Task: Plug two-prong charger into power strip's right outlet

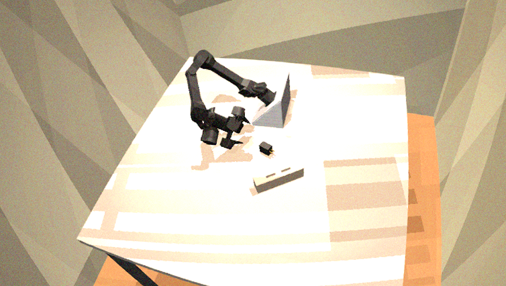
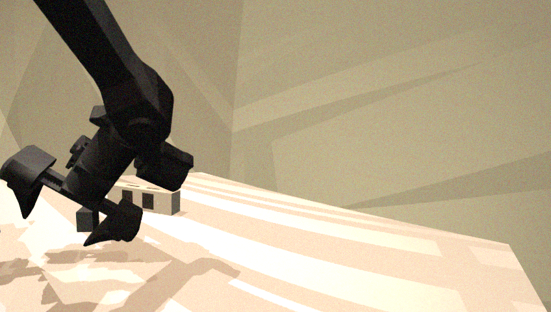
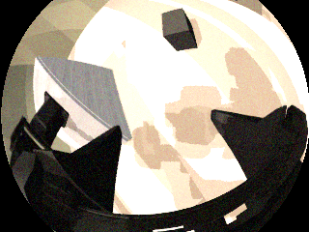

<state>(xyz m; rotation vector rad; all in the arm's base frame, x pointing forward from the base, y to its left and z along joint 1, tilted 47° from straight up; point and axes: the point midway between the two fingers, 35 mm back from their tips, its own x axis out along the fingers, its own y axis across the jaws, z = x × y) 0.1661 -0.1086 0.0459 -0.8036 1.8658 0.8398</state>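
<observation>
The charger lies 11 cm to the left of my gripper tip, 7 cm ahead of it and 2 cm below it.
</observation>
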